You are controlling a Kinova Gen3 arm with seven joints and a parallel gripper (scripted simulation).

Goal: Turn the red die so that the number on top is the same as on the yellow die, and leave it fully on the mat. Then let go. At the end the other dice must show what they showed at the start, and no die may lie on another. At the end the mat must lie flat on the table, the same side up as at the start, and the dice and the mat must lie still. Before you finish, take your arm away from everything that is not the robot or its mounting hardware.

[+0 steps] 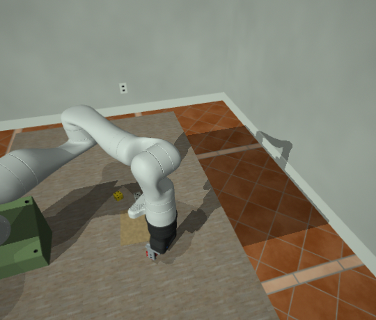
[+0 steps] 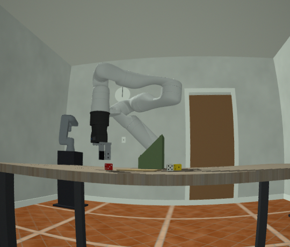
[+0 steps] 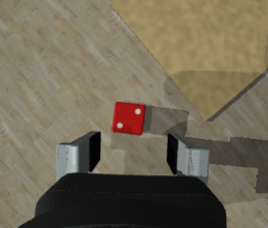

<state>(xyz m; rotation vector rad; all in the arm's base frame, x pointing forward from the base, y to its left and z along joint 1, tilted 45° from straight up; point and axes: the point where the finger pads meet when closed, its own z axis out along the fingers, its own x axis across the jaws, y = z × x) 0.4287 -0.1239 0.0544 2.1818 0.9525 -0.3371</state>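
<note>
The red die is 20 mm behind my hand, 10 mm to the left of it and 40 mm below it. Also, from my hand: tan mat: 30 mm behind, 130 mm to the left, 50 mm below; white die: 30 mm behind, 250 mm to the left, 40 mm below; yellow die: 100 mm behind, 270 mm to the left, 40 mm below.
</note>
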